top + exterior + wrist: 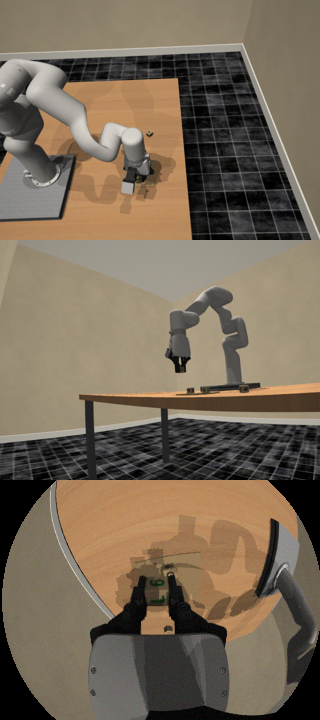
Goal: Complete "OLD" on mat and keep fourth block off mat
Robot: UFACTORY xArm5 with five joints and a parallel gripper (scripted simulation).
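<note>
The tan mat is 120 mm below my hand, 80 mm to the left of it and 10 mm behind it.
</note>
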